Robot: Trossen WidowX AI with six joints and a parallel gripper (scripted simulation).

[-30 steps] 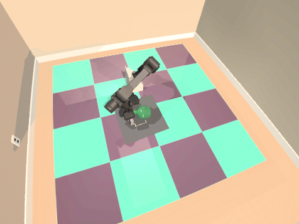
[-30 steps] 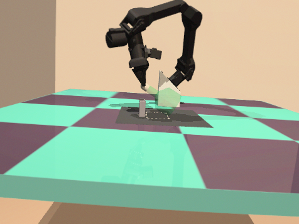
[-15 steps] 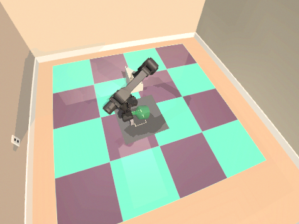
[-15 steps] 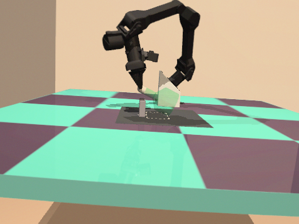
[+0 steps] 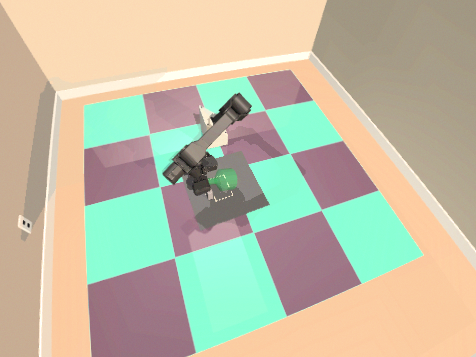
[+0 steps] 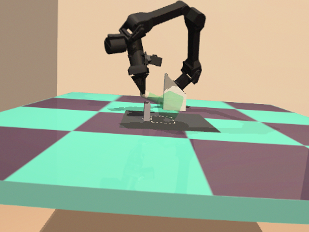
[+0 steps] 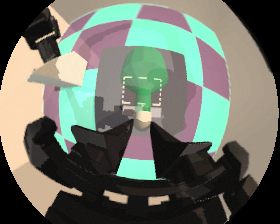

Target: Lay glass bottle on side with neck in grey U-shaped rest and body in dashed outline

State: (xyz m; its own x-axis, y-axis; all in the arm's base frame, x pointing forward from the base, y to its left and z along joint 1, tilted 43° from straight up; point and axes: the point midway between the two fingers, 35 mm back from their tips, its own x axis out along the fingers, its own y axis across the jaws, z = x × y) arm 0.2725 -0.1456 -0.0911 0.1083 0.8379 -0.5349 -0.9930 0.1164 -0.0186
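Now: the green glass bottle 50 mm to the left of my gripper tip and 20 mm below it. The rest, counted from my gripper tip: dark grey mat 90 mm to the left, 90 mm below.
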